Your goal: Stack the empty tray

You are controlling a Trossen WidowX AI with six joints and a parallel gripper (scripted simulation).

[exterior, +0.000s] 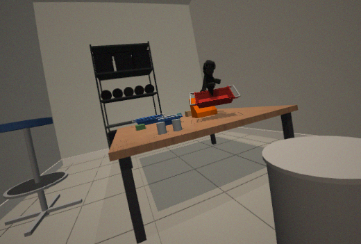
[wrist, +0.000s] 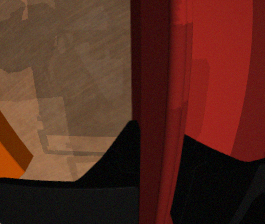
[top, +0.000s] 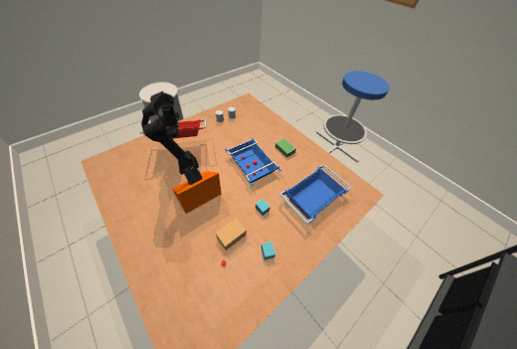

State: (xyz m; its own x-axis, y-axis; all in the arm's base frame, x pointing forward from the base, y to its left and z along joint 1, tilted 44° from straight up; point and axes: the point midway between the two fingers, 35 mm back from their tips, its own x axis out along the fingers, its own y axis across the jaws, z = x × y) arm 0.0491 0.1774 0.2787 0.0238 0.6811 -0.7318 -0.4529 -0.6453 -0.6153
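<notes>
Now: gripper tip 4 cm short of the red tray, 7 cm to the right of it and 1 cm above it. The rest, counted from my gripper tip: green block (58 cm ahead, 34 cm to the right, 16 cm below); then tan block (4 cm behind, 61 cm to the right, 15 cm below); then small red cube (14 cm behind, 70 cm to the right, 17 cm below).
</notes>
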